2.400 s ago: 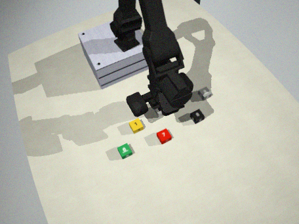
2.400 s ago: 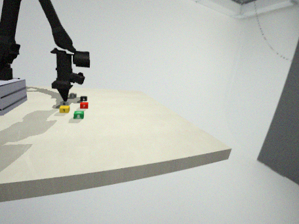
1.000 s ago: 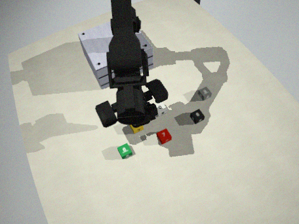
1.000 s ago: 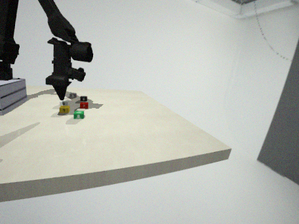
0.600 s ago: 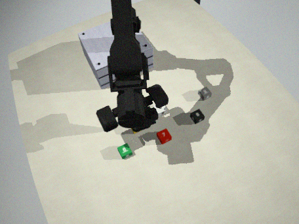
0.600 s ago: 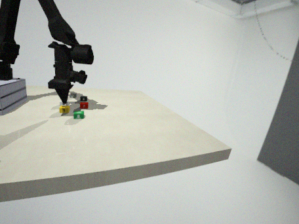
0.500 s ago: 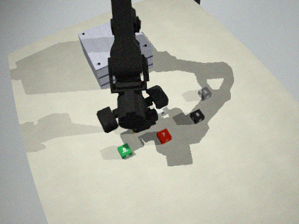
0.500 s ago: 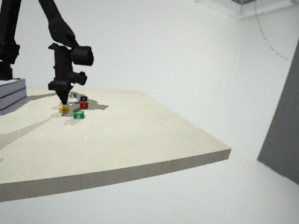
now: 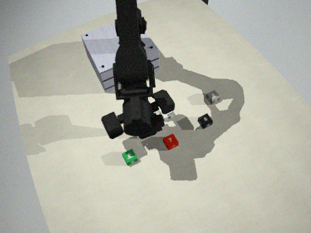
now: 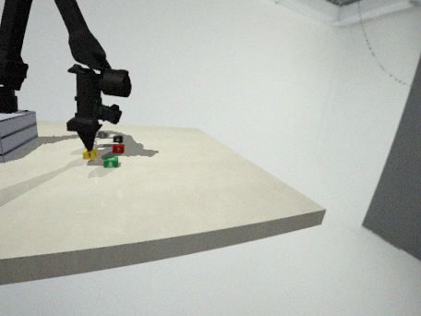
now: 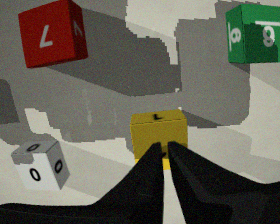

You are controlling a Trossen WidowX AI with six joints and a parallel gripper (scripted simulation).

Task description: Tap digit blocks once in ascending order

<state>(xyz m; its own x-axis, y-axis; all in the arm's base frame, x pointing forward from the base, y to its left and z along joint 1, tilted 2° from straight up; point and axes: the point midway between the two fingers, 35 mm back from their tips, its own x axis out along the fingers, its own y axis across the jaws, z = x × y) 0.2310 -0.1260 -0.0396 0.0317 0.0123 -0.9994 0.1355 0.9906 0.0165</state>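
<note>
The yellow block lies 10 mm below my gripper tip. Also, from my gripper tip: red block 80 mm ahead, 50 mm to the left, 10 mm below; green block 50 mm ahead, 70 mm to the right, 10 mm below; white block 90 mm to the left, 10 mm below.
</note>
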